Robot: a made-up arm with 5 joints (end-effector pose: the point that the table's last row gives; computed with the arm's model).
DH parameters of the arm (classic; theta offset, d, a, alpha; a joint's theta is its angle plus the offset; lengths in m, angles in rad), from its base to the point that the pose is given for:
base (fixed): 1.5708 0.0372 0 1.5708
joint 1: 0 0.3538 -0.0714 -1.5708
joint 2: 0 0.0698 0.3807 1.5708
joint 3: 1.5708 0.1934 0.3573 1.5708
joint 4: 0 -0.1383 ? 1.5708
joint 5: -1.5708 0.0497 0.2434 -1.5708
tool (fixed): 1.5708 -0.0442 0 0
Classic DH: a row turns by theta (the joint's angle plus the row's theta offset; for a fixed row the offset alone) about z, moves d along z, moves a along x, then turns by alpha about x.
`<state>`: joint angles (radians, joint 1 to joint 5).
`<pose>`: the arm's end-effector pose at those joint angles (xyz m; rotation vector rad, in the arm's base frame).
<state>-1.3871 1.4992 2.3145 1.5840 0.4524</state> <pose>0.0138 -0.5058 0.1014 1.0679 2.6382 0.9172</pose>
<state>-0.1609 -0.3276 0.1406 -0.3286 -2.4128</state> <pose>0.7961 0.2643 -0.0552 2.2803 -0.5446 0.2995</pose>
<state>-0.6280 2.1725 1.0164 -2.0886 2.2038</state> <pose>0.1285 0.3016 0.1245 -0.9421 -0.4866 0.0834</pose>
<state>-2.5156 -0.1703 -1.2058 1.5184 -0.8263</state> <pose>0.0809 -0.2352 -0.6970 -1.9490 -1.4682 -1.6318</pose>
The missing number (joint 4, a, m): -0.3689
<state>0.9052 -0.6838 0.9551 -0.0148 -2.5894</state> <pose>0.7973 0.0773 0.2748 -1.7526 0.7773 0.1897</pose>
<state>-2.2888 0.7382 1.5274 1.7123 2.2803</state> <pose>0.4204 0.1063 0.0447 -1.0620 2.1141 2.0514</pose>
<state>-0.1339 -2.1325 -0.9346 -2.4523 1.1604</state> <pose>0.6660 -0.5837 0.6810 2.8709 0.6262 0.5564</pose>
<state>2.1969 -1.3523 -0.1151 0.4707 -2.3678</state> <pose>0.7644 -0.0523 0.1262 -1.1766 -0.3833 1.4910</pose>
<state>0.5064 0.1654 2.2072 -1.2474 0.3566</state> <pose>0.7606 0.5629 -0.0624 2.0001 0.0543 -1.3704</pose>
